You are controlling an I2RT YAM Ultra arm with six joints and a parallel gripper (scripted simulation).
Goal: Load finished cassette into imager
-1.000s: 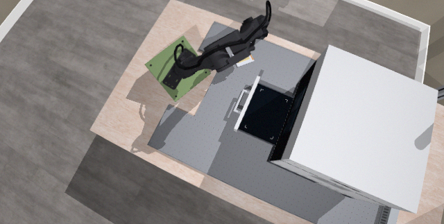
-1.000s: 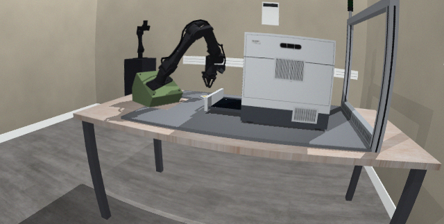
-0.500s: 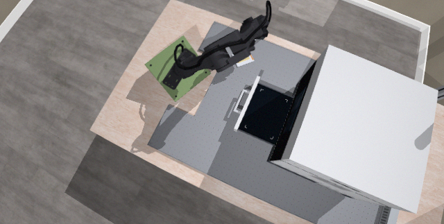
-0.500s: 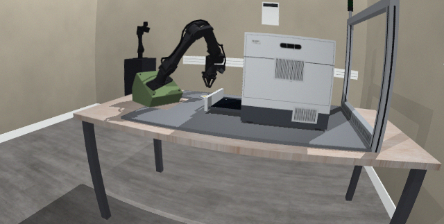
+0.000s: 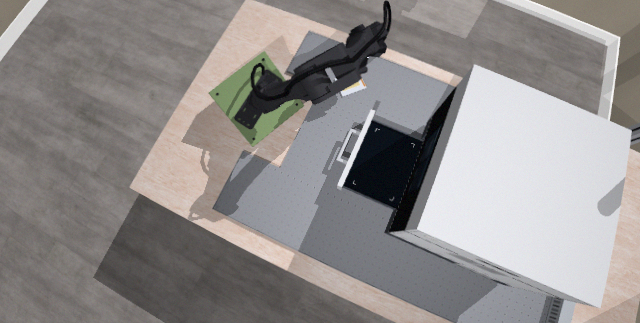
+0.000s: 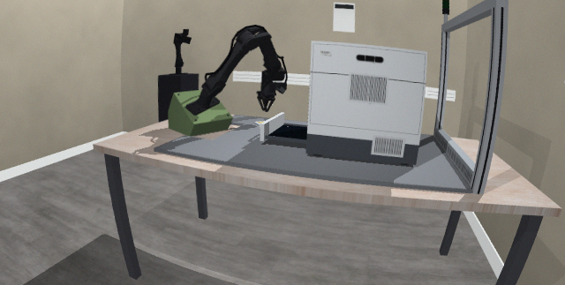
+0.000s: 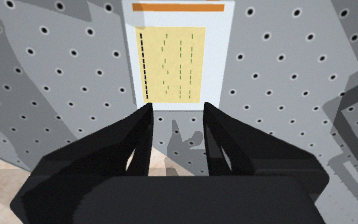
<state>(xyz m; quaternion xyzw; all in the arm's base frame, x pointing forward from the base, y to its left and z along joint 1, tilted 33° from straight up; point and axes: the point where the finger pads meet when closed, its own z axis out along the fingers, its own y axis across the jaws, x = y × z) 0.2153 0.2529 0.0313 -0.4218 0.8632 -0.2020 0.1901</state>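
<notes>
Now: the cassette FINISHED 70 mm below my hand and 10 mm to the left of it. The rest, counted from my hand: drawer (250 mm ahead, 230 mm to the right, 30 mm below).
</notes>
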